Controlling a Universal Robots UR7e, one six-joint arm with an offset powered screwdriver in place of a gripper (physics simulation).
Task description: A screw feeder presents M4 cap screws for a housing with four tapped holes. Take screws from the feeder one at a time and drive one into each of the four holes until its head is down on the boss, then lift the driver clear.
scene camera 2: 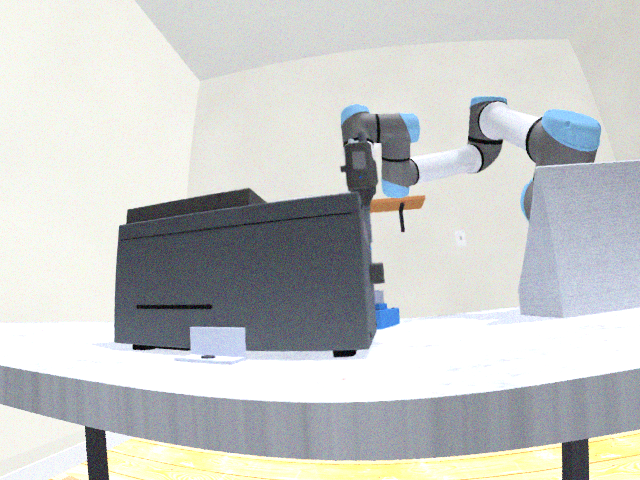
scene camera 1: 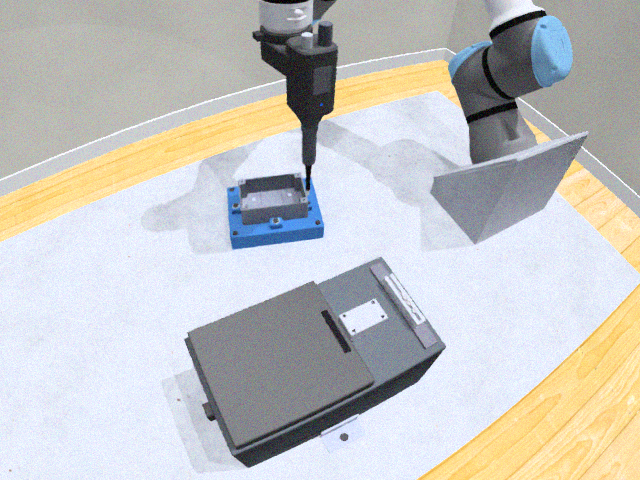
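Observation:
The grey open-topped housing [scene camera 1: 273, 212] sits in a blue fixture [scene camera 1: 276, 238] [scene camera 2: 387, 317], with bosses at its corners. My screwdriver [scene camera 1: 308, 189] points straight down, its bit tip close above the housing's right side, near the front right corner boss [scene camera 1: 303, 199]. A small light screw [scene camera 1: 308, 193] shows at the tip; its exact gap to the boss is too small to tell. In scene camera 2 the driver body [scene camera 2: 360, 167] shows behind the feeder, and its tip is hidden. The dark screw feeder [scene camera 1: 279, 361] [scene camera 2: 242, 279] stands in front, with a light screw rail [scene camera 1: 404, 299] on top.
A grey slanted panel [scene camera 1: 511, 186] [scene camera 2: 594, 237] stands to the right, in front of the arm's base. A small light bracket [scene camera 1: 333, 443] [scene camera 2: 217, 339] with a dark round spot lies beside the feeder. The feeder stands between the housing and the front table edge [scene camera 2: 320, 428].

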